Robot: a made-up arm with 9 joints.
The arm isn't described. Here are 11 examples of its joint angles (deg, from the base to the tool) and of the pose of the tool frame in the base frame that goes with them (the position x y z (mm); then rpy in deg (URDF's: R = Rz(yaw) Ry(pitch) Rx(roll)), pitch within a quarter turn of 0, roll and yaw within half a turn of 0).
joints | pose
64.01 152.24 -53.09 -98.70 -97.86 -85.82 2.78 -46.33 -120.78 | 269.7 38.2 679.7 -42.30 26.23 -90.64
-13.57 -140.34 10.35 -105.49 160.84 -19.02 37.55 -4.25 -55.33 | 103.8 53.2 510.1 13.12 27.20 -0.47
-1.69 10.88 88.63 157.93 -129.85 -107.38 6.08 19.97 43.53 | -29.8 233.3 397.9 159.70 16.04 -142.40
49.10 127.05 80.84 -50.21 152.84 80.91 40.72 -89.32 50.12 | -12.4 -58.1 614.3 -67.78 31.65 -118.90
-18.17 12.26 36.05 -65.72 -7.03 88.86 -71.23 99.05 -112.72 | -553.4 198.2 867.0 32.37 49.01 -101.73
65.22 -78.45 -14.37 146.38 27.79 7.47 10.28 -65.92 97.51 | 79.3 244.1 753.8 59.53 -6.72 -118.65
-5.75 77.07 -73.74 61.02 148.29 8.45 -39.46 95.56 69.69 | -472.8 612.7 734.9 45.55 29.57 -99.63
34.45 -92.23 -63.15 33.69 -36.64 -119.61 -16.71 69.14 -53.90 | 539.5 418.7 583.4 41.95 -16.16 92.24
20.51 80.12 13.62 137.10 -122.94 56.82 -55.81 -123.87 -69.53 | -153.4 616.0 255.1 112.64 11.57 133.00
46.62 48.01 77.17 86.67 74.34 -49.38 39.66 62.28 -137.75 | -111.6 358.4 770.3 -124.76 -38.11 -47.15
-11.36 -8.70 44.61 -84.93 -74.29 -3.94 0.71 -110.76 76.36 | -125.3 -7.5 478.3 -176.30 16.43 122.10
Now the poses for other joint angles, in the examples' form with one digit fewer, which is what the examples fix.
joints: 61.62 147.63 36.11 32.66 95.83 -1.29 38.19 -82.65 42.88
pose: -474 117 117 -123.5 32.9 90.2
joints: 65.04 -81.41 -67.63 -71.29 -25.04 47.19 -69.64 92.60 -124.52
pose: 403 334 655 -97.2 -41.8 -69.5
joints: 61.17 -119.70 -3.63 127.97 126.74 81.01 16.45 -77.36 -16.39
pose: 644 324 235 -139.1 -6.2 -47.0
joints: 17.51 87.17 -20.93 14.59 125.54 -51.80 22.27 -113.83 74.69
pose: -292 832 776 1.9 55.9 119.6
